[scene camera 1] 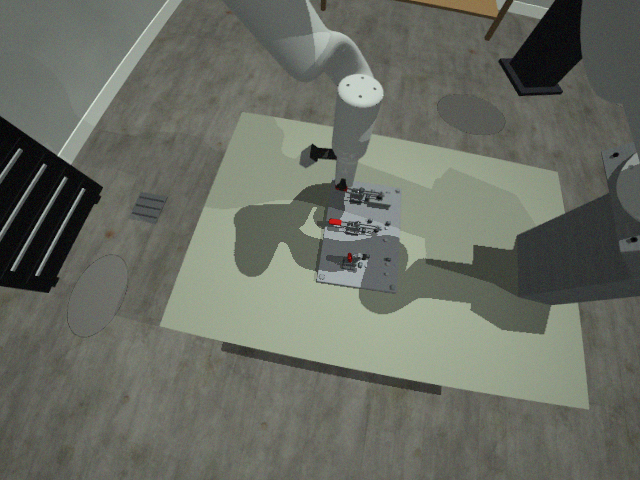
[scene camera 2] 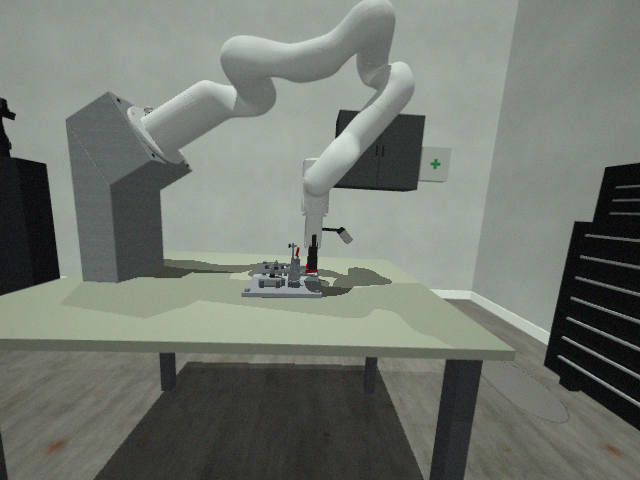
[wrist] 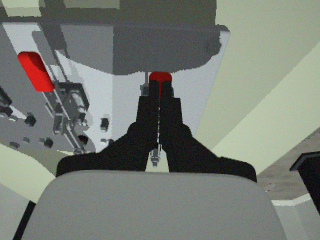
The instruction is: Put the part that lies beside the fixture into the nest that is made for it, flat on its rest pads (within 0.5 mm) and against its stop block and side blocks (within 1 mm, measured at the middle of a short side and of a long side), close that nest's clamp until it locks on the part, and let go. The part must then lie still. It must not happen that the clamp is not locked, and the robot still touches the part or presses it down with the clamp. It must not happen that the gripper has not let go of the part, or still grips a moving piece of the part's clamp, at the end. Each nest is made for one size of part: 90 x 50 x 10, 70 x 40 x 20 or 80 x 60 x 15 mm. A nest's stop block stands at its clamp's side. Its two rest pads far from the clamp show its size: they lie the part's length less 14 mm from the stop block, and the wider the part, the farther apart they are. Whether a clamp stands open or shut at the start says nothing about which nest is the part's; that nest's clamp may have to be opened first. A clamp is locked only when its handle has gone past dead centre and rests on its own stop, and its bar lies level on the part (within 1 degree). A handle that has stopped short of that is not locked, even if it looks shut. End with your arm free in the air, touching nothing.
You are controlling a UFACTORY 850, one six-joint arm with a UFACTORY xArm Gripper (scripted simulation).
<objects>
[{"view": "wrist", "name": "my gripper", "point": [159, 94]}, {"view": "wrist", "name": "grey fixture plate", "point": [112, 59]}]
</objects>
